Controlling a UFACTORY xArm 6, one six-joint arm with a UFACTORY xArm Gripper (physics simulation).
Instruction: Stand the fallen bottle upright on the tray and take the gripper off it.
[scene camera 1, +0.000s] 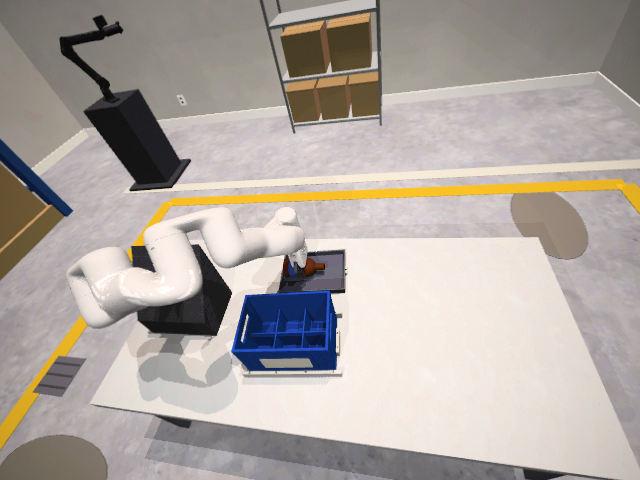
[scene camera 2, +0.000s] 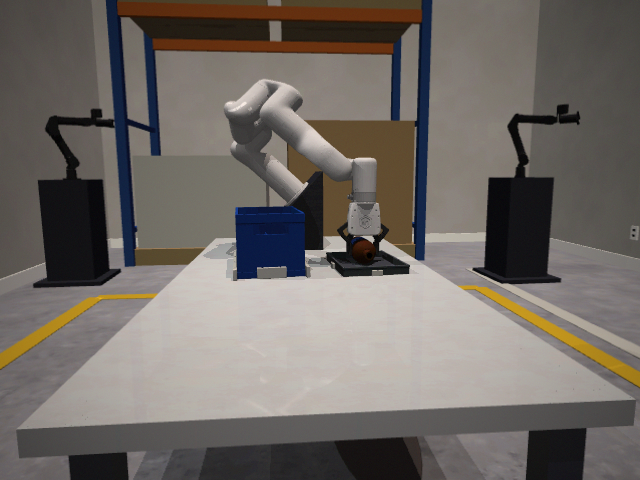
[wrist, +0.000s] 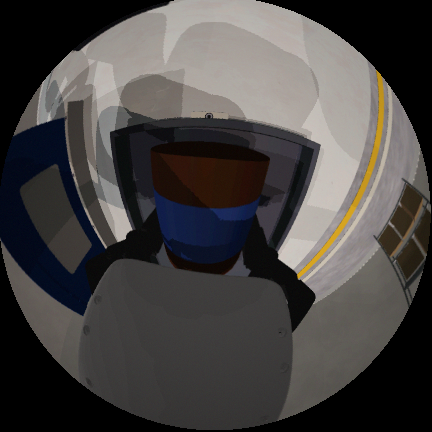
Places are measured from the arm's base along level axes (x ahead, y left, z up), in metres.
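Pixels of known places: gripper, between the fingertips: (scene camera 1: 303, 269) (scene camera 2: 362, 254); arm's base, origin of its link: (scene camera 2: 297, 195).
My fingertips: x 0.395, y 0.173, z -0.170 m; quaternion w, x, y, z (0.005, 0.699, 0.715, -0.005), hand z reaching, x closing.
Observation:
Ahead of a thing's pixels: the offset from my fingertips to its top centre. Level surfaces: height alone.
The brown bottle {dx +0.010, dy +0.000, dz +0.050 m} (scene camera 1: 310, 267) (scene camera 2: 363, 251) (wrist: 210, 185) with a blue label lies on its side in the dark tray {dx +0.039, dy -0.001, dz -0.003 m} (scene camera 1: 330, 281) (scene camera 2: 356, 270) (wrist: 282, 172). In scene camera 1 its neck points right, away from the arm's base; in scene camera 2 its mouth faces the camera. My gripper (scene camera 1: 297, 269) (scene camera 2: 363, 253) (wrist: 205, 218) points down over the bottle and is shut on its body, one finger against each side at the blue label. In the wrist view the bottle's base faces the camera, and its neck is hidden behind the gripper's housing.
A blue crate {dx +0.013, dy -0.294, dz +0.147 m} (scene camera 1: 325, 360) (scene camera 2: 268, 250) (wrist: 30, 150) with compartments stands beside the tray on the white table {dz -0.029 m} (scene camera 1: 439, 335) (scene camera 2: 310, 351). The arm's black base block (scene camera 1: 214, 304) stands behind them. Shelving, cardboard boxes and black pedestals with dark arms stand beyond the table.

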